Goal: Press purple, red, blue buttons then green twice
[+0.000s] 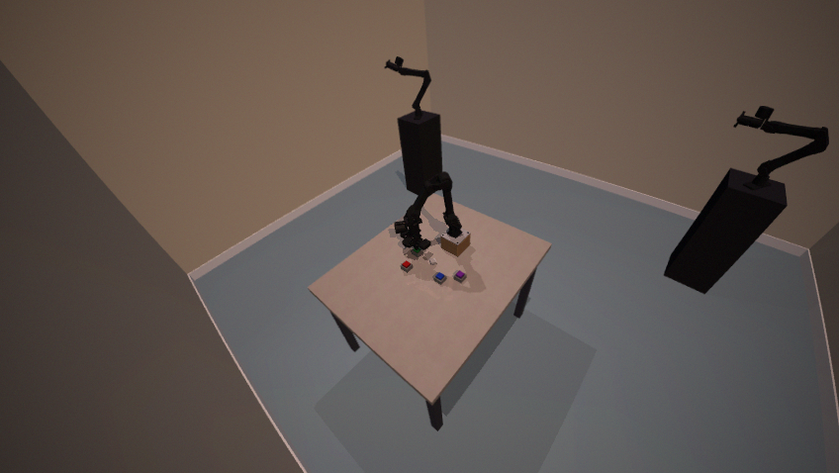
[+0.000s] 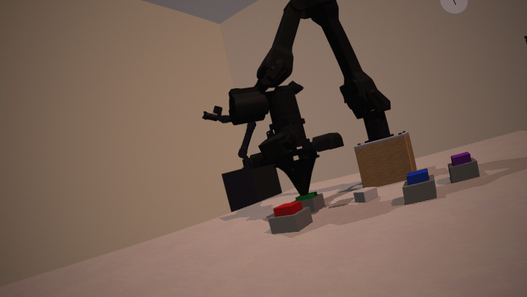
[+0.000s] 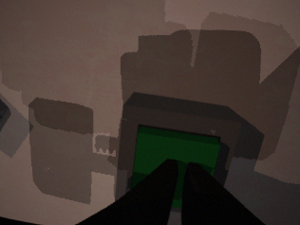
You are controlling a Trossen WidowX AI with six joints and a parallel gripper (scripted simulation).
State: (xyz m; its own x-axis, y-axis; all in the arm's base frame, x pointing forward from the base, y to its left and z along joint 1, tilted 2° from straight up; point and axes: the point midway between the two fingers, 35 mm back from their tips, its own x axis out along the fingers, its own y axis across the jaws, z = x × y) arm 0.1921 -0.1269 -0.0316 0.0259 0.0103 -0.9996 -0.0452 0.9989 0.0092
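Now: the green button 10 mm below my gripper tip. Round my gripper tip: red button: 120 mm ahead, 40 mm to the left; then small grey block: 120 mm to the left, 20 mm below, 10 mm behind; then blue button: 230 mm to the left, 60 mm ahead.
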